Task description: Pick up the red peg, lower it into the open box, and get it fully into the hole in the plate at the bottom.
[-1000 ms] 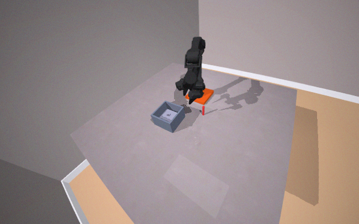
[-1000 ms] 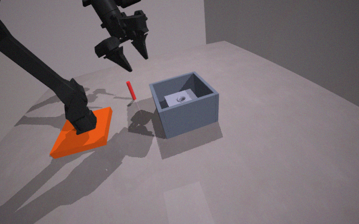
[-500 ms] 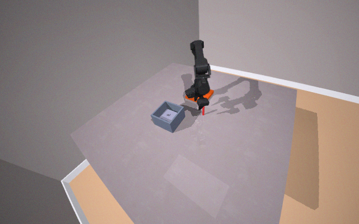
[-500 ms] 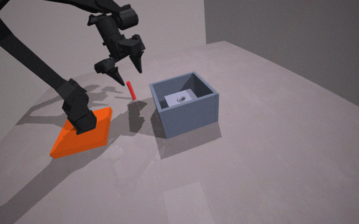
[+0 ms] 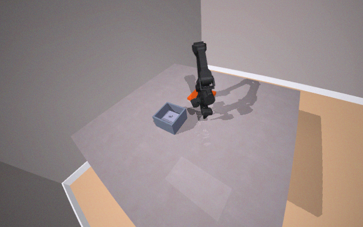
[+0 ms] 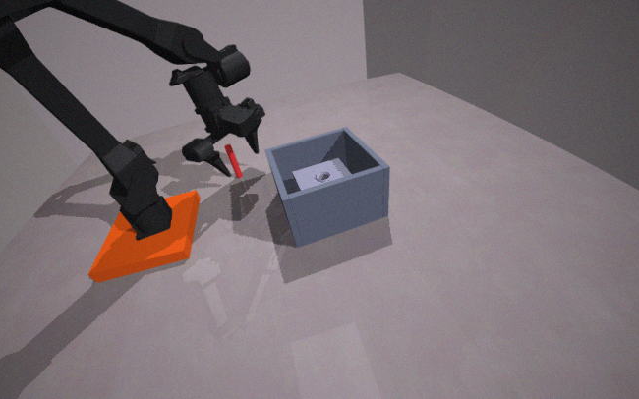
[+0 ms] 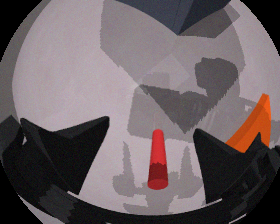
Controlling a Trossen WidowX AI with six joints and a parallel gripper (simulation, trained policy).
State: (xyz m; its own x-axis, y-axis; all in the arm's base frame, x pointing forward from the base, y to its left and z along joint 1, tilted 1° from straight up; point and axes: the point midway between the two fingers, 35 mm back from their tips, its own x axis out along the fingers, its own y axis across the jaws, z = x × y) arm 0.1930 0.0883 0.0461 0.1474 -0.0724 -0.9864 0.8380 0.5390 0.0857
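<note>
My gripper tip is now 2 cm past the red peg, 1 cm to the right of it and 1 cm below it. The rest, counted from my gripper tip: grey box: 12 cm ahead, 18 cm to the right, 1 cm below; then pale plate: 12 cm ahead, 18 cm to the right, 1 cm above.
</note>
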